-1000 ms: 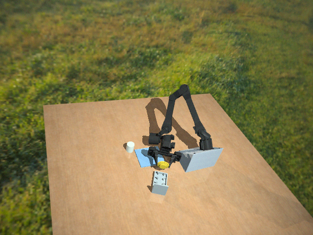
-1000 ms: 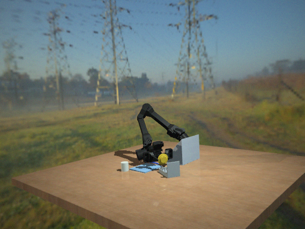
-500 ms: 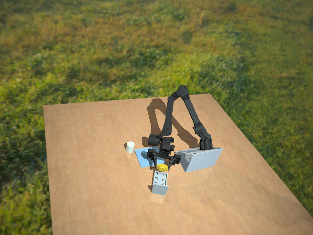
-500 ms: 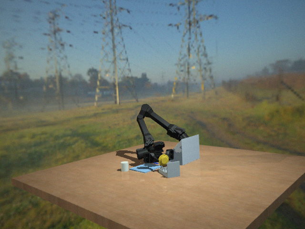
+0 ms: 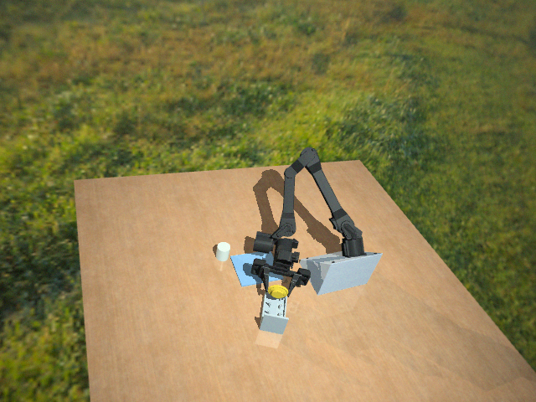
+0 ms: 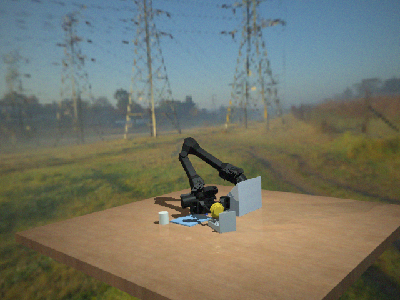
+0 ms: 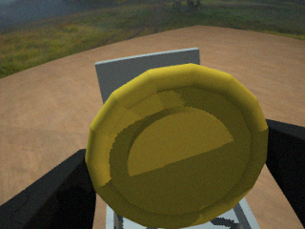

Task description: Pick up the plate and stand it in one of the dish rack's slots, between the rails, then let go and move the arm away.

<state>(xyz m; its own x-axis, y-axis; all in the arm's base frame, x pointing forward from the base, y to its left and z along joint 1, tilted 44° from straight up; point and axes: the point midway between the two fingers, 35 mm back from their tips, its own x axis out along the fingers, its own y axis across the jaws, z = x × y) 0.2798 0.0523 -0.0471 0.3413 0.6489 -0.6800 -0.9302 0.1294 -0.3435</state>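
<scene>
The grey dish rack lies 10 mm ahead of my gripper tip, 30 mm to the left of it and 40 mm below it. From my gripper tip the other things lie so: white cylinder: 130 mm ahead, 220 mm to the right, 40 mm below; then yellow plate: 10 mm to the right; then blue spoon: 80 mm behind, 220 mm to the right, 60 mm below.
</scene>
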